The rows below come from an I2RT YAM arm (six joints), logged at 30 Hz.
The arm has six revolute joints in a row. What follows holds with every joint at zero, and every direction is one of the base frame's. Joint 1 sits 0.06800 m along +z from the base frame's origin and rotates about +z. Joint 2 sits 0.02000 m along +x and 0.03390 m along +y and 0.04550 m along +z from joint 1 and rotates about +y. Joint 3 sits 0.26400 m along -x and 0.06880 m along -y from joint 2 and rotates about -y. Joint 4 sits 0.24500 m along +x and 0.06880 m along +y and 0.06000 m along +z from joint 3 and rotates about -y. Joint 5 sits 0.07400 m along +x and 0.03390 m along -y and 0.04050 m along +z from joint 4 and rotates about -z. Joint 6 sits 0.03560 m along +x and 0.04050 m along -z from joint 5 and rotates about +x. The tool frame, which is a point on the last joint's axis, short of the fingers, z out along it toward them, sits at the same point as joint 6; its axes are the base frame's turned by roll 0.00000, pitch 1.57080 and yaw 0.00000 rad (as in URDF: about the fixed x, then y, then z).
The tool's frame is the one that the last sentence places.
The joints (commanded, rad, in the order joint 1, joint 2, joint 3, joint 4, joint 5, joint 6), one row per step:
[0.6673, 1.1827, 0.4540, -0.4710, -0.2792, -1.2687]
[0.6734, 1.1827, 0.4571, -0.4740, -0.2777, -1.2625]
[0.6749, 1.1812, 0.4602, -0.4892, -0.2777, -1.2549]
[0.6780, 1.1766, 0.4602, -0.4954, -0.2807, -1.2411]
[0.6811, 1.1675, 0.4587, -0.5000, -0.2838, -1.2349]
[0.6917, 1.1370, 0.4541, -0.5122, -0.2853, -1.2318]
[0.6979, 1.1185, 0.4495, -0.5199, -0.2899, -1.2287]
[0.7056, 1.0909, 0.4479, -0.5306, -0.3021, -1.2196]
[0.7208, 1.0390, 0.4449, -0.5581, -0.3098, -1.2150]
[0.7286, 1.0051, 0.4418, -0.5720, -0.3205, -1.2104]
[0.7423, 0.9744, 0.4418, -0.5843, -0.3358, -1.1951]
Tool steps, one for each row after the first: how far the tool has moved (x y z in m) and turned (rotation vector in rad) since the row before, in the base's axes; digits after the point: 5 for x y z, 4 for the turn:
[-0.00041, 0.00103, 0.00068, -0.0004, 0.0017, 0.0000]
[-0.00088, -0.00036, 0.00047, -0.0059, 0.0115, -0.0053]
[-0.00103, 0.00002, 0.00053, 0.0024, 0.0089, -0.0083]
[-0.00126, -0.00016, 0.00092, 0.0047, 0.0022, -0.0014]
[-0.00371, -0.00053, 0.00314, 0.0100, -0.0084, 0.0084]
[-0.00263, -0.00057, 0.00138, 0.0075, -0.0006, 0.0051]
[-0.00301, -0.00025, 0.00347, 0.0193, -0.0002, 0.0043]
[-0.00602, -0.00146, 0.00581, 0.0198, -0.0094, 0.0142]
[-0.00374, -0.00111, 0.00352, 0.0189, -0.0039, 0.0083]
[-0.00396, 0.00010, 0.00394, 0.0239, 0.0035, 0.0072]

